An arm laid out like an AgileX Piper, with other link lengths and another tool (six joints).
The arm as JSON. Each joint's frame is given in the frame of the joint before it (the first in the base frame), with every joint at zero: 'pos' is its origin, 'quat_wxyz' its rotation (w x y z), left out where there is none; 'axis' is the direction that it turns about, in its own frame. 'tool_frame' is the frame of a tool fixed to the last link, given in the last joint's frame.
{
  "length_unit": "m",
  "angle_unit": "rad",
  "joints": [
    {
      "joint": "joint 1",
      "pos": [
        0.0,
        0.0,
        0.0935
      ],
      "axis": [
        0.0,
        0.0,
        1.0
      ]
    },
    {
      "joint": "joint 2",
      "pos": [
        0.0,
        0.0,
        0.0
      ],
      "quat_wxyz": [
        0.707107,
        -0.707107,
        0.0,
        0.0
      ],
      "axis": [
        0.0,
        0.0,
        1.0
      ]
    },
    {
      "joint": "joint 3",
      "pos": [
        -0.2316,
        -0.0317,
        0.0
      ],
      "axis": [
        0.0,
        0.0,
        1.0
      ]
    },
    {
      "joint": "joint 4",
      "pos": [
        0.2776,
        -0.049,
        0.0
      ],
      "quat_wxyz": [
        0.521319,
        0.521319,
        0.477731,
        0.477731
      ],
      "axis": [
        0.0,
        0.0,
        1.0
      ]
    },
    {
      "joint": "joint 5",
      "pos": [
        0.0,
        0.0,
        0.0
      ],
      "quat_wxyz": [
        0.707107,
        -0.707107,
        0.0,
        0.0
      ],
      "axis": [
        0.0,
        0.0,
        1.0
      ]
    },
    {
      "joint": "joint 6",
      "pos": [
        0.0,
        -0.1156,
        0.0
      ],
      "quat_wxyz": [
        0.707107,
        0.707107,
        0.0,
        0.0
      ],
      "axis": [
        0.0,
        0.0,
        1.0
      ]
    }
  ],
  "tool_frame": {
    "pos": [
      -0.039,
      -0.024,
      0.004
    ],
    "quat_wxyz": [
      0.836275,
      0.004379,
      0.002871,
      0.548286
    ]
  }
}
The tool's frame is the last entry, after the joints.
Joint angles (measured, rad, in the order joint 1, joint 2, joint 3, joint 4, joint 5, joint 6), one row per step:
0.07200, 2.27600, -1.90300, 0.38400, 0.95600, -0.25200
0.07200, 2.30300, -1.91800, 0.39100, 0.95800, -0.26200
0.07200, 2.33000, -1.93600, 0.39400, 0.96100, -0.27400
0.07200, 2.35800, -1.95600, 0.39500, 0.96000, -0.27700
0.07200, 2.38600, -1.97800, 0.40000, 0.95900, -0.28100
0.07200, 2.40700, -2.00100, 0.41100, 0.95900, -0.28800
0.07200, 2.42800, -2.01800, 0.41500, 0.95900, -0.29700
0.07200, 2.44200, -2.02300, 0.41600, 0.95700, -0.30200
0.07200, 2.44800, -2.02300, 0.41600, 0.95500, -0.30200
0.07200, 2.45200, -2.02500, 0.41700, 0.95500, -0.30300
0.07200, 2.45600, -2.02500, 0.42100, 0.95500, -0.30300
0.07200, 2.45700, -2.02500, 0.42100, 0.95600, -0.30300
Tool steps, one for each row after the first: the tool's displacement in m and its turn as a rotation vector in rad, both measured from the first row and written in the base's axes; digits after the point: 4 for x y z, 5 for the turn. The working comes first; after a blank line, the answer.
Tool pose at each row, in the base's axes (x y z in m, rotation vector in rad; the steps are taken from these numbers as rounded here):
0.5283, 0.0528, 0.0949, 1.42275, 2.58234, 0.67504
0.5305, 0.0539, 0.0861, 1.42216, 2.59744, 0.67401
0.5329, 0.0548, 0.0781, 1.41423, 2.61305, 0.66936
0.5358, 0.0552, 0.0702, 1.41593, 2.61942, 0.66556
0.5388, 0.0559, 0.0631, 1.41760, 2.62405, 0.66796
0.5421, 0.0572, 0.0601, 1.41387, 2.62407, 0.68227
0.5442, 0.0580, 0.0548, 1.40667, 2.63093, 0.68375
0.5448, 0.0582, 0.0492, 1.40609, 2.63799, 0.67953
0.5447, 0.0581, 0.0460, 1.40983, 2.64043, 0.67648
0.5449, 0.0582, 0.0446, 1.41049, 2.64224, 0.67638
0.5447, 0.0585, 0.0424, 1.41605, 2.64438, 0.67892
0.5445, 0.0585, 0.0418, 1.41695, 2.64617, 0.67794

0.0022, 0.0011, -0.0088, 0.00279, 0.01099, 0.00761
0.0046, 0.0020, -0.0168, 0.00153, 0.01896, 0.01852
0.0075, 0.0024, -0.0247, 0.00101, 0.02507, 0.02053
0.0105, 0.0031, -0.0318, 0.00414, 0.02908, 0.02222
0.0138, 0.0044, -0.0348, 0.01263, 0.02534, 0.02515
0.0159, 0.0052, -0.0401, 0.01350, 0.02649, 0.03193
0.0165, 0.0054, -0.0457, 0.01231, 0.03197, 0.03526
0.0164, 0.0053, -0.0489, 0.01183, 0.03612, 0.03446
0.0166, 0.0054, -0.0503, 0.01238, 0.03782, 0.03503
0.0164, 0.0057, -0.0525, 0.01594, 0.04201, 0.03373
0.0162, 0.0057, -0.0531, 0.01597, 0.04393, 0.03410

